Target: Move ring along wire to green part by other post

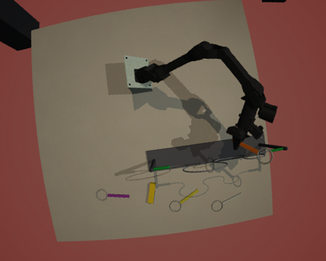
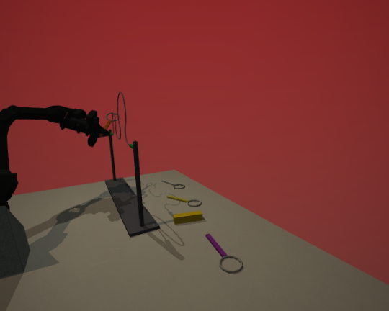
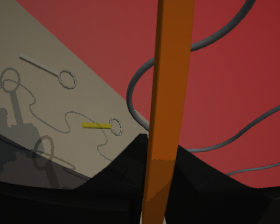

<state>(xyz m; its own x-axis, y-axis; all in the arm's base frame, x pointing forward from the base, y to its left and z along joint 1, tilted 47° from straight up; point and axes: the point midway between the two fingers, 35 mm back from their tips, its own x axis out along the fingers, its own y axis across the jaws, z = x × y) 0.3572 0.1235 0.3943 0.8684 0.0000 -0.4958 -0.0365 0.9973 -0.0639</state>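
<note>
Right now the orange-handled ring is 70 mm to the left of my gripper tip, 50 mm above it and 10 mm ahead of it. Also, from my gripper tip: yellow-handled ring (310 mm below, 280 mm ahead, 220 mm to the right); then grey-handled ring (320 mm ahead, 310 mm below, 10 mm to the left); then yellow block (380 mm to the right, 300 mm below, 210 mm ahead).
</note>
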